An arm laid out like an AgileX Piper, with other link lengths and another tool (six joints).
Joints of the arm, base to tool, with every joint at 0 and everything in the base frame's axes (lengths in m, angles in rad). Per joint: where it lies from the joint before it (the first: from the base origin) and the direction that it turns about. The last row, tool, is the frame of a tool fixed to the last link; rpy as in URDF.
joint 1: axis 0 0 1 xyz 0.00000 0.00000 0.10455
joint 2: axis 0 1 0 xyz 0.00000 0.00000 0.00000
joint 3: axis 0 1 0 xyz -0.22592 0.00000 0.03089
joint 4: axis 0.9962 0 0.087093 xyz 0.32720 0.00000 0.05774
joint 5: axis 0 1 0 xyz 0.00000 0.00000 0.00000
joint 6: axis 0.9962 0 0.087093 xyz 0.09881 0.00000 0.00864
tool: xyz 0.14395 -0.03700 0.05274 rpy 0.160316 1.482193 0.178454
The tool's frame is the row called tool.
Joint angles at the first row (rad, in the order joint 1, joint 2, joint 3, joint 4, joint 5, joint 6):
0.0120 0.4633 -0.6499 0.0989 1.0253 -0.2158
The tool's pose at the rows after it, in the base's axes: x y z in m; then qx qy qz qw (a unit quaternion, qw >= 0):
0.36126, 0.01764, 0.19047, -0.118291, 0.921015, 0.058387, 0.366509
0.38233, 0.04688, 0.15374, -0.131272, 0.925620, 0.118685, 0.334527
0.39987, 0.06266, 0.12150, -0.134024, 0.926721, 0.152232, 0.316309
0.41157, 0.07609, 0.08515, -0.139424, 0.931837, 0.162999, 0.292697
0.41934, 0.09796, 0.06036, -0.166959, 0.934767, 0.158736, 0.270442
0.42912, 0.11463, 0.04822, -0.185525, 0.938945, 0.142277, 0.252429
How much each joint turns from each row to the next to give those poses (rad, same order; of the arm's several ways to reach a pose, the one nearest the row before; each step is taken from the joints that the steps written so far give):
0.0000 0.1708 -0.0486 0.1055 -0.0377 -0.0835
0.0012 0.1577 -0.0093 0.1558 -0.0541 -0.0980
0.0021 0.1318 -0.0003 0.1066 -0.0689 -0.0845
0.0316 0.1261 -0.0022 0.0386 -0.0704 -0.0398
0.0673 0.1117 -0.0333 -0.0206 -0.0471 -0.0045
0.0677 0.0989 -0.0674 -0.0787 -0.0217 0.0675

